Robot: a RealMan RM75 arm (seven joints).
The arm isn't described. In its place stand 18 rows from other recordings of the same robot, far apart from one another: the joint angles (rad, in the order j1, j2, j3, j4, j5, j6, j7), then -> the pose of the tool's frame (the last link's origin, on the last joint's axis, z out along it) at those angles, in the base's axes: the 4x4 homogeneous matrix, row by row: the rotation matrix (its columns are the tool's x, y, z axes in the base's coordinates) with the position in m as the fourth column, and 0 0 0 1 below.
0.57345 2.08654 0.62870 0.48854 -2.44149 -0.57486 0.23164 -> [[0.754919 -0.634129 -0.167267 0.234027], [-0.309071 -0.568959 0.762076 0.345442], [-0.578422 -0.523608 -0.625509 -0.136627], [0 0 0 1]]
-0.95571 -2.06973 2.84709 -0.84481 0.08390 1.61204 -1.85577 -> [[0.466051 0.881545 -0.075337 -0.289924], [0.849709 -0.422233 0.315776 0.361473], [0.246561 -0.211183 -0.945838 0.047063], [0 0 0 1]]
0.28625 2.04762 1.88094 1.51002 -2.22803 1.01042 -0.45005 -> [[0.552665 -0.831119 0.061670 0.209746], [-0.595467 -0.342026 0.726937 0.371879], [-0.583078 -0.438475 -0.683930 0.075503], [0 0 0 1]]
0.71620 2.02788 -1.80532 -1.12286 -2.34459 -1.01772 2.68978 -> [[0.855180 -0.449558 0.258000 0.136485], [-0.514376 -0.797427 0.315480 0.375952], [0.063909 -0.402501 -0.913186 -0.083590], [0 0 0 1]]
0.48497 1.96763 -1.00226 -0.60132 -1.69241 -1.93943 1.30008 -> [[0.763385 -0.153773 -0.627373 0.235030], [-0.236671 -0.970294 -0.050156 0.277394], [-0.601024 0.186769 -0.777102 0.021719], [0 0 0 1]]
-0.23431 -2.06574 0.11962 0.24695 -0.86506 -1.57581 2.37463 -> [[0.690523 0.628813 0.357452 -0.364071], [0.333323 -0.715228 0.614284 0.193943], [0.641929 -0.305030 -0.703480 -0.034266], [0 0 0 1]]
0.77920 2.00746 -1.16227 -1.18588 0.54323 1.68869 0.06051 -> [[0.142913 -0.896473 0.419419 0.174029], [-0.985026 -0.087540 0.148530 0.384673], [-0.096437 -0.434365 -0.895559 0.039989], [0 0 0 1]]
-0.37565 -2.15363 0.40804 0.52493 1.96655 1.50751 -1.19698 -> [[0.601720 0.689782 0.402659 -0.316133], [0.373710 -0.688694 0.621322 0.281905], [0.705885 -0.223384 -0.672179 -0.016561], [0 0 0 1]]
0.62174 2.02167 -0.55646 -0.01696 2.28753 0.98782 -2.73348 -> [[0.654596 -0.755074 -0.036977 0.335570], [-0.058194 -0.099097 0.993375 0.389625], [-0.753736 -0.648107 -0.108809 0.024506], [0 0 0 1]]
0.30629 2.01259 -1.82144 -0.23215 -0.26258 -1.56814 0.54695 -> [[0.558253 -0.525340 -0.642161 0.285327], [0.110047 -0.720271 0.684908 0.267192], [-0.822340 -0.453020 -0.344282 -0.016744], [0 0 0 1]]
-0.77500 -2.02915 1.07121 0.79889 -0.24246 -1.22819 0.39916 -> [[0.393478 0.683276 -0.615068 -0.276791], [0.919326 -0.289744 0.266246 0.407578], [0.003707 -0.670211 -0.742162 0.020194], [0 0 0 1]]
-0.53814 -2.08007 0.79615 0.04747 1.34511 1.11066 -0.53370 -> [[0.808513 0.525337 0.265193 -0.310262], [0.181064 -0.650854 0.737295 0.322456], [0.559930 -0.548096 -0.621344 -0.069968], [0 0 0 1]]
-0.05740 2.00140 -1.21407 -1.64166 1.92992 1.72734 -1.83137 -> [[0.712904 0.160619 -0.682619 0.162206], [0.388407 -0.900909 0.193657 0.209527], [-0.583873 -0.403193 -0.704647 0.104850], [0 0 0 1]]
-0.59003 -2.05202 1.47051 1.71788 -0.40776 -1.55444 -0.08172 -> [[0.568273 0.710188 -0.415571 -0.118732], [0.793124 -0.338259 0.506492 0.361113], [0.219134 -0.617425 -0.755491 0.045897], [0 0 0 1]]
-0.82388 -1.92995 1.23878 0.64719 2.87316 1.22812 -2.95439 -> [[0.238454 0.647228 -0.724041 -0.295661], [0.971149 -0.161313 0.175637 0.408215], [-0.003120 -0.745033 -0.667021 0.034222], [0 0 0 1]]
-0.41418 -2.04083 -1.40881 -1.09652 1.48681 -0.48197 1.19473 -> [[0.712089 0.662995 0.231013 -0.167256], [0.363987 -0.629980 0.686031 0.388345], [0.600368 -0.404430 -0.689924 -0.045096], [0 0 0 1]]
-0.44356 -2.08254 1.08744 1.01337 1.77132 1.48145 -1.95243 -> [[0.687136 0.605122 0.402083 -0.200106], [0.535537 -0.795850 0.282528 0.337972], [0.490962 0.021195 -0.870923 0.007537], [0 0 0 1]]
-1.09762 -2.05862 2.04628 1.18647 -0.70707 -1.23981 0.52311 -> [[0.889337 -0.173974 -0.422862 -0.022540], [-0.059269 -0.960848 0.270662 0.343874], [-0.453394 -0.215648 -0.864829 -0.119651], [0 0 0 1]]
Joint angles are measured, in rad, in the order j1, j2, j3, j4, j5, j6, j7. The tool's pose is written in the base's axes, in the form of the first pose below.
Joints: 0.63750 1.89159 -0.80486 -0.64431 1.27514 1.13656 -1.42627
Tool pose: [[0.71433 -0.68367 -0.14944 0.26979], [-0.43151 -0.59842 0.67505 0.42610], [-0.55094 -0.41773 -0.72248 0.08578], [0 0 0 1]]
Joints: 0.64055 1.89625 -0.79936 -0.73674 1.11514 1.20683 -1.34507
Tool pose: [[0.76494 -0.63944 -0.07733 0.26627], [-0.46903 -0.63527 0.61355 0.42129], [-0.44145 -0.43306 -0.78586 0.08895], [0 0 0 1]]
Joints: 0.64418 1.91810 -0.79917 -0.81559 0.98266 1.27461 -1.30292
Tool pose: [[0.80498 -0.59320 -0.01114 0.26229], [-0.49049 -0.67593 0.55003 0.41448], [-0.33381 -0.43730 -0.83507 0.08438], [0 0 0 1]]
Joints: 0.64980 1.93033 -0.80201 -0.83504 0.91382 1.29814 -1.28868
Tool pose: [[0.81698 -0.57577 0.03218 0.26309], [-0.50751 -0.69138 0.51423 0.41098], [-0.27383 -0.43644 -0.85705 0.07874], [0 0 0 1]]
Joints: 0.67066 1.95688 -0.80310 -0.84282 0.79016 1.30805 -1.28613
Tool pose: [[0.83506 -0.53812 0.11443 0.26569], [-0.52432 -0.71544 0.46178 0.40818], [-0.16663 -0.44561 -0.87958 0.06568], [0 0 0 1]]
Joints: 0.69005 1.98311 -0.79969 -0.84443 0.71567 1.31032 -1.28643
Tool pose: [[0.84307 -0.51510 0.15462 0.26384], [-0.52692 -0.73356 0.42924 0.40720], [-0.10768 -0.44335 -0.88986 0.05413], [0 0 0 1]]
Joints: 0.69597 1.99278 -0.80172 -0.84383 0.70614 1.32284 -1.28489
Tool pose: [[0.84429 -0.51394 0.15177 0.26081], [-0.52694 -0.74471 0.40957 0.40552], [-0.09747 -0.42577 -0.89957 0.04850], [0 0 0 1]]
